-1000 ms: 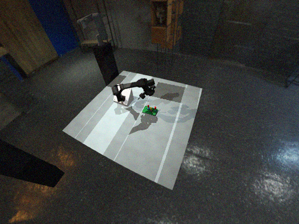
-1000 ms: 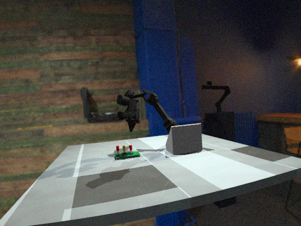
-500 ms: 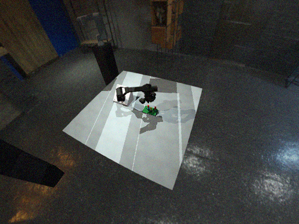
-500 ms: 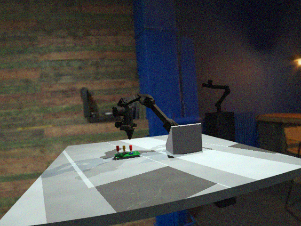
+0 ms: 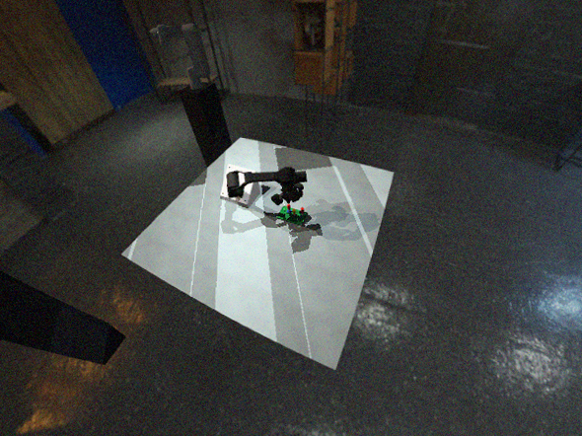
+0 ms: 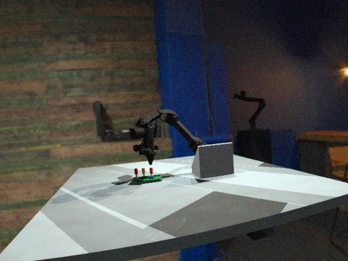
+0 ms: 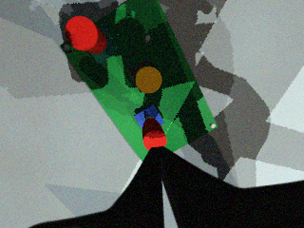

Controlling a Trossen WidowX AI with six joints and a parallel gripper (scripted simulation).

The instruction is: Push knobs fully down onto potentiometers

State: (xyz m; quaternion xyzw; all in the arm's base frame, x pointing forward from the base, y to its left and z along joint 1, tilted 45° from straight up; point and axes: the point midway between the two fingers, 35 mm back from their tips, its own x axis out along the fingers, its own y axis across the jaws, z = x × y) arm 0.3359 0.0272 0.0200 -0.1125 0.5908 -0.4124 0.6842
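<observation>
Right now the red knob is 40 mm below my gripper tip. Round my gripper tip: yellow knob (40 mm below, 40 mm ahead, 20 mm to the right).
</observation>
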